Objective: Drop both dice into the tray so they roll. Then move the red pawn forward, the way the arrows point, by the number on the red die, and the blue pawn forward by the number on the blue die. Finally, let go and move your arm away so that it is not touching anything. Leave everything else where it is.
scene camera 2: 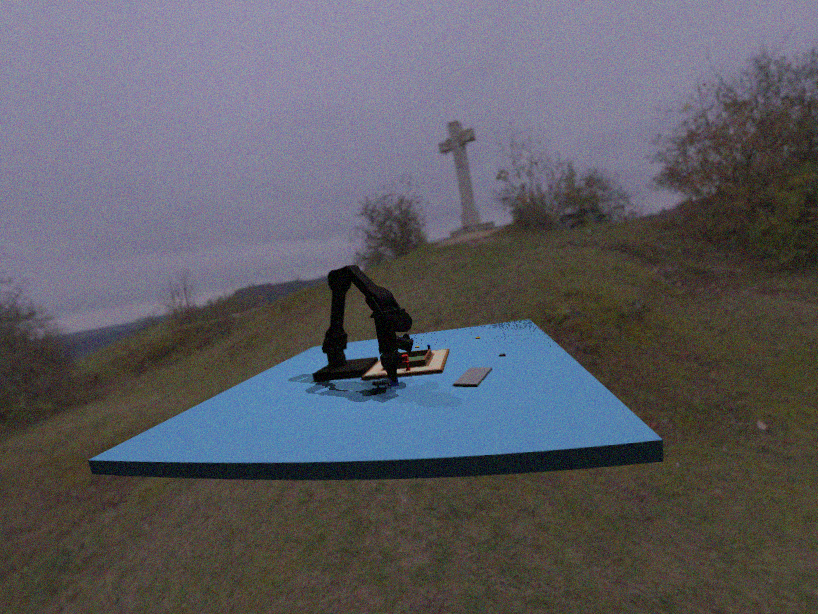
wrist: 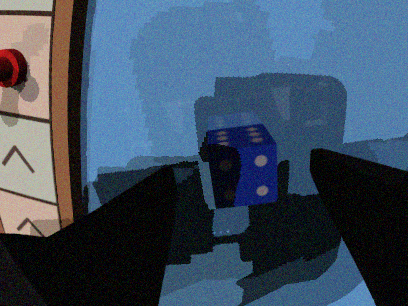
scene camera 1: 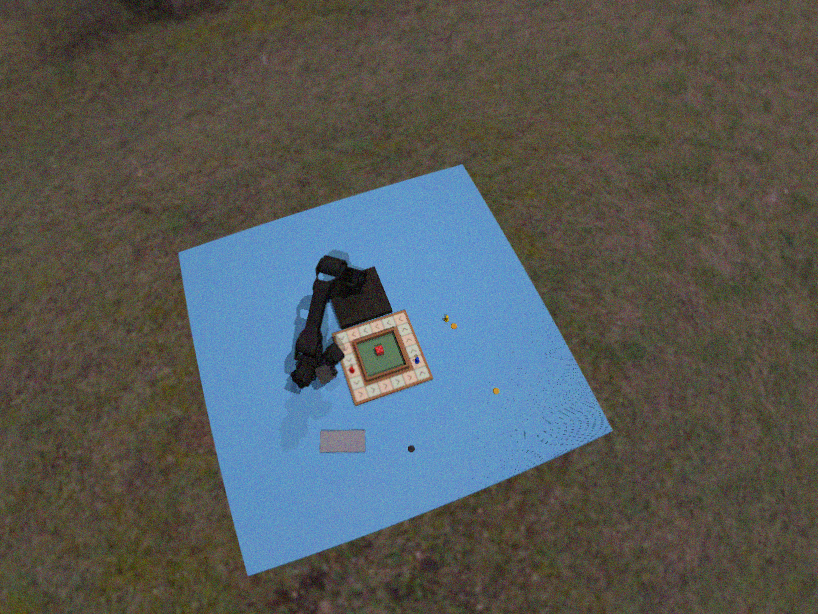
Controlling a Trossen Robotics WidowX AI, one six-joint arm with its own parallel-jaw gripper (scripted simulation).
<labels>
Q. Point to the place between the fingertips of my gripper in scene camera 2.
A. At 393,379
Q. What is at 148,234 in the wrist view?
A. My gripper.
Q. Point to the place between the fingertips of my gripper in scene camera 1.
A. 321,373
</labels>
